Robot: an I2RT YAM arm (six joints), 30 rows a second.
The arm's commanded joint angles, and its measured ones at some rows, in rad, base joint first. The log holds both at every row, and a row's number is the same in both.
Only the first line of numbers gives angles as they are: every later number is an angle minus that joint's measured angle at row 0.
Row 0, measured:
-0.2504 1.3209 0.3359 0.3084 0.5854 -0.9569
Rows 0 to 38, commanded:
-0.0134 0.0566 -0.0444 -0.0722 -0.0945 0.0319
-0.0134 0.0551 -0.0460 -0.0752 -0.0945 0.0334
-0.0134 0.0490 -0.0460 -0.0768 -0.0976 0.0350
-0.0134 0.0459 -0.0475 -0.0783 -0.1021 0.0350
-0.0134 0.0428 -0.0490 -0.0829 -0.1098 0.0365
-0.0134 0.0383 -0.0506 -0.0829 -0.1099 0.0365
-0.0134 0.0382 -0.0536 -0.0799 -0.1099 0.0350
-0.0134 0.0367 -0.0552 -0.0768 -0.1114 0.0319
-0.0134 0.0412 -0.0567 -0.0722 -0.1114 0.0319
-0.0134 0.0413 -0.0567 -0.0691 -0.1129 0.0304
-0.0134 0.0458 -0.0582 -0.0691 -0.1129 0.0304
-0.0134 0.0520 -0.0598 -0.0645 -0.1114 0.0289
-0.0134 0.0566 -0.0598 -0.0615 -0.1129 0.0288
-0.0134 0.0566 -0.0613 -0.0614 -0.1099 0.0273
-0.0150 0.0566 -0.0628 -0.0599 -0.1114 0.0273
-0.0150 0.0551 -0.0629 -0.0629 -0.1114 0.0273
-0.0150 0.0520 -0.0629 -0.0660 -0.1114 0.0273
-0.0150 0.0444 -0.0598 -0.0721 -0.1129 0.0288
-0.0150 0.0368 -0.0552 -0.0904 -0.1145 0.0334
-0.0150 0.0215 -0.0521 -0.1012 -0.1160 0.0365
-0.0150 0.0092 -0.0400 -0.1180 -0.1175 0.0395
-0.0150 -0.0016 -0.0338 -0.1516 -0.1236 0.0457
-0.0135 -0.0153 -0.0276 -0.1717 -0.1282 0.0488
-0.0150 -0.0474 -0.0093 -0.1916 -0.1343 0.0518
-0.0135 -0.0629 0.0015 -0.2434 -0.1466 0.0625
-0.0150 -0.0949 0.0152 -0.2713 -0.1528 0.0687
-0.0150 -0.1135 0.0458 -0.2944 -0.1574 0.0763
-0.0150 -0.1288 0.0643 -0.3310 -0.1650 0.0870
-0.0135 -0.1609 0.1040 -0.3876 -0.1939 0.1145
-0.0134 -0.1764 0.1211 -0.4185 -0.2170 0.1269
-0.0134 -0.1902 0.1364 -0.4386 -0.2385 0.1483
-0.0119 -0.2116 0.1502 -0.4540 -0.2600 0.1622
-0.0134 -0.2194 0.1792 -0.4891 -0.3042 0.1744
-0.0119 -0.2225 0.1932 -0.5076 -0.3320 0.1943
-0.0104 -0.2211 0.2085 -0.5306 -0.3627 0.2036
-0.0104 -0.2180 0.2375 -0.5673 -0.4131 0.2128
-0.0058 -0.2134 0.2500 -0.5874 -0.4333 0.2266
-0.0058 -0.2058 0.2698 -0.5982 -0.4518 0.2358
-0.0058 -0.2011 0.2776 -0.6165 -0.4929 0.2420
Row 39, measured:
-0.0111 -0.2015 0.2247 -0.5146 -0.3506 0.1777
